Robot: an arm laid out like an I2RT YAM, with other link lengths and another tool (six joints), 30 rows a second.
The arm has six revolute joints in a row. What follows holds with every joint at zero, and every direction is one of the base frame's. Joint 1 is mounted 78.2 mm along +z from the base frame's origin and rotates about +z. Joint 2 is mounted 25 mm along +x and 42.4 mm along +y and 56.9 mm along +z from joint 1 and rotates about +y. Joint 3 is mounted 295.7 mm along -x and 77.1 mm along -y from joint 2 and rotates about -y. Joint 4 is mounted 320.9 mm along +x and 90.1 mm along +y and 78.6 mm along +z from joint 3 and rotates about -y. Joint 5 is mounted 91 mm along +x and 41.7 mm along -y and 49.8 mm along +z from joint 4 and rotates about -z. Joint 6 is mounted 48.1 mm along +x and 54.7 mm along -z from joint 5 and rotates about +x. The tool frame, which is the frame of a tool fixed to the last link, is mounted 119 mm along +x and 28 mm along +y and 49 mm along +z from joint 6; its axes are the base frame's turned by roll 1.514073, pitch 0.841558 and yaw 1.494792 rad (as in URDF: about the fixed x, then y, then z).
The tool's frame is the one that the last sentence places.
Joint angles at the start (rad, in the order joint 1, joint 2, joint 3, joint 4, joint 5, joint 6): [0.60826, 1.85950, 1.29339, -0.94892, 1.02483, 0.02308]
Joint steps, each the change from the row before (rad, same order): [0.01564, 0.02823, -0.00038, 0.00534, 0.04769, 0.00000]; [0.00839, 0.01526, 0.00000, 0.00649, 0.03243, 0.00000]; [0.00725, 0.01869, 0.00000, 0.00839, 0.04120, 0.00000]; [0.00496, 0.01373, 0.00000, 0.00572, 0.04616, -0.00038]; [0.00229, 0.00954, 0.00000, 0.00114, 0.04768, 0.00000]
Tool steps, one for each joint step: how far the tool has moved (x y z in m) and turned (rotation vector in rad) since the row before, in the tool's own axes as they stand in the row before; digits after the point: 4 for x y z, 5 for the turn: [0.0036, 0.0059, 0.0011, 0.03158, -0.03348, -0.02960]; [0.0004, 0.0028, 0.0004, 0.02062, -0.02443, -0.01272]; [0.0001, 0.0026, 0.0015, 0.02792, -0.02956, -0.01385]; [-0.0017, -0.0001, 0.0014, 0.03221, -0.03250, -0.01134]; [-0.0025, -0.0025, 0.0018, 0.03491, -0.03195, -0.01045]
